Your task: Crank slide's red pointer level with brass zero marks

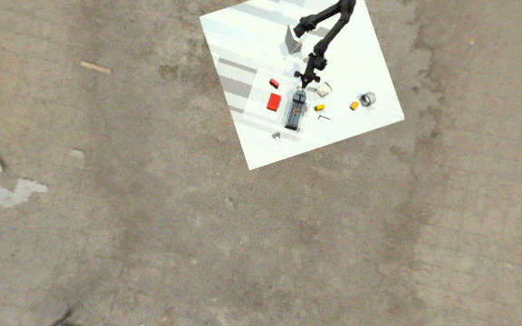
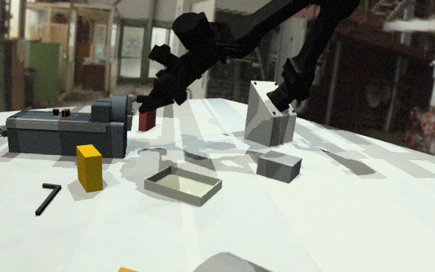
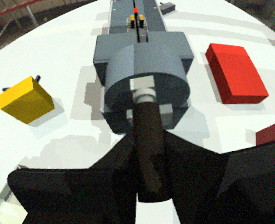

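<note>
My gripper tip is 30 mm below the dark crank handle, 10 mm to the right of it and 10 mm past it. From my gripper tip the other things lie so: red pointer: 140 mm ahead, 130 mm to the right, 10 mm below; then shallow grey tray: 190 mm to the left, 90 mm below, 50 mm ahead; then yellow block: 170 mm ahead, 80 mm to the left, 60 mm below.
</note>
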